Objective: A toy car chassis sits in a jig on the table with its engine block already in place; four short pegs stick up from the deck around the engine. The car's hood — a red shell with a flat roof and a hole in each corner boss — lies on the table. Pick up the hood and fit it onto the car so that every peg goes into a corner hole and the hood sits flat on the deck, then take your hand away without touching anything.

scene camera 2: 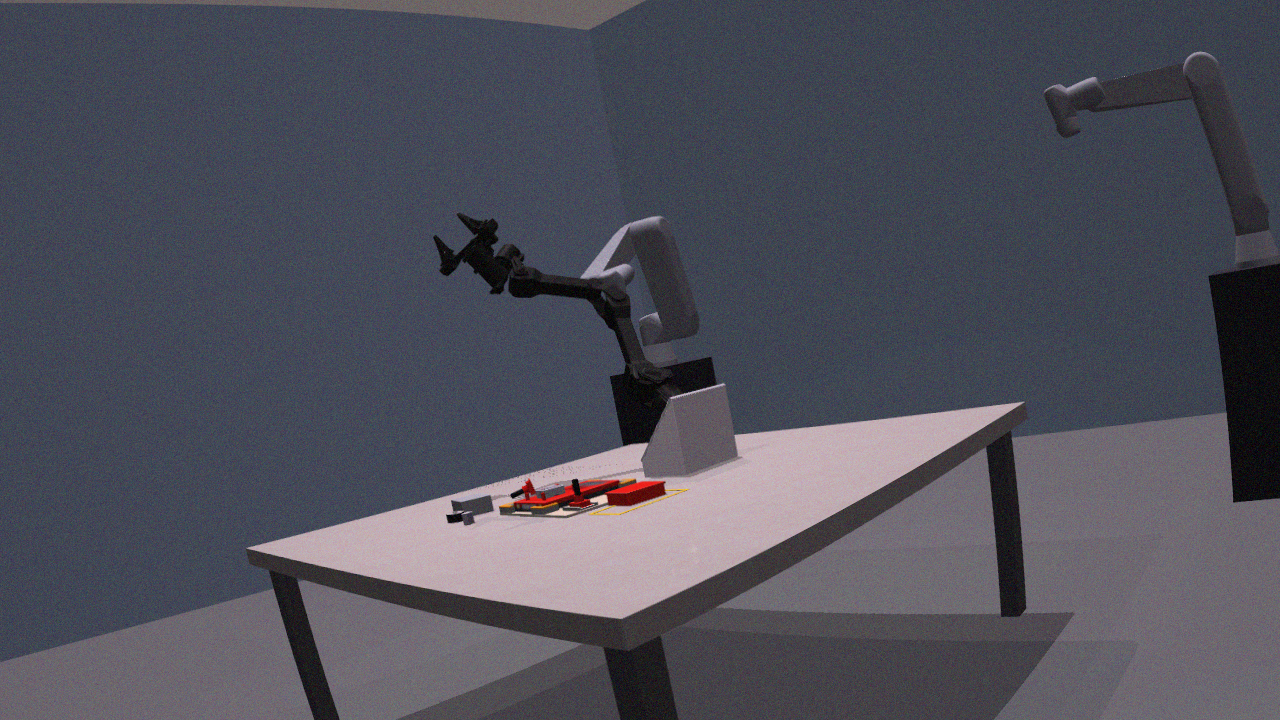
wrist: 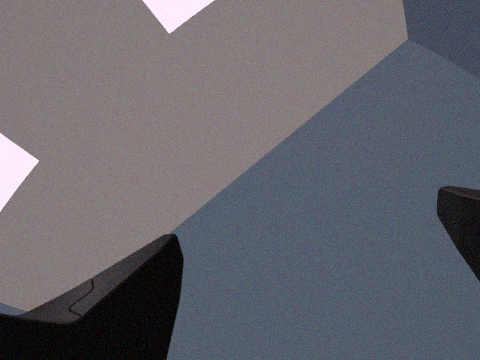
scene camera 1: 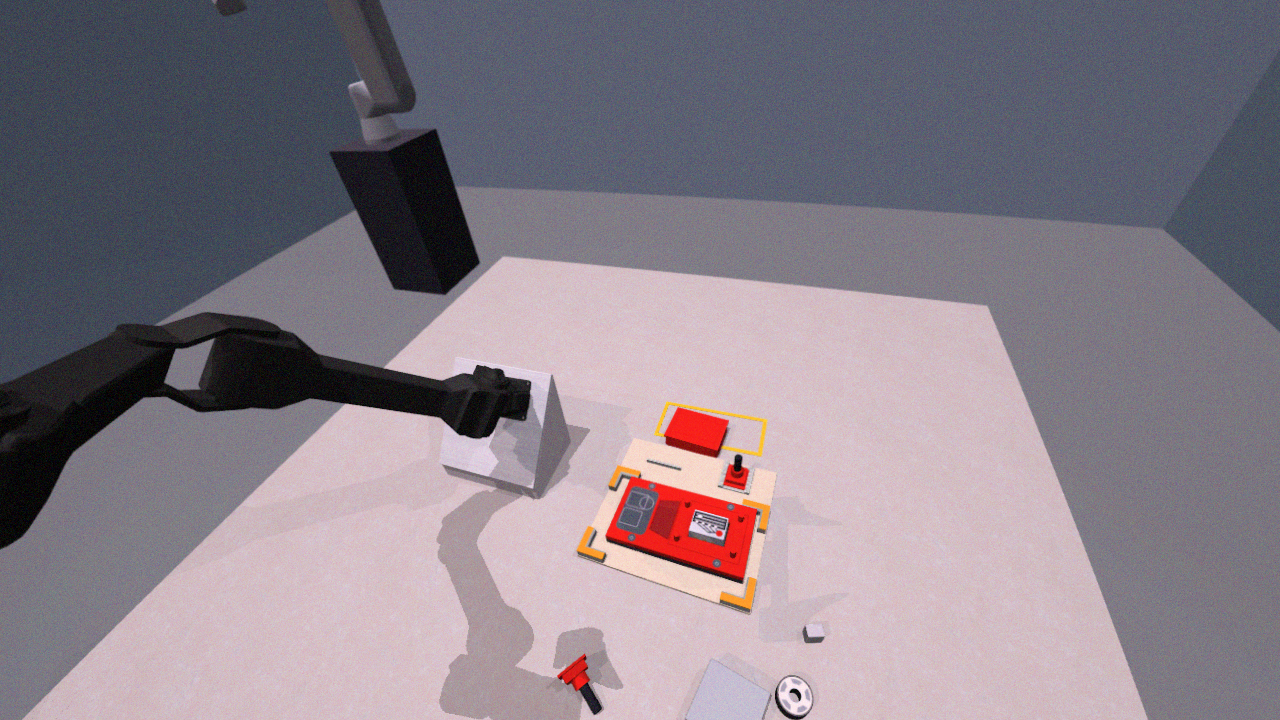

gripper: scene camera 2 445,224; wrist 317,226; not seen in scene camera 1 (out of frame)
red hood: scene camera 2; scene camera 1; not seen in the wrist view (out of frame)
same spot on red hood: (scene camera 2: 639,492) = (scene camera 1: 712,416)
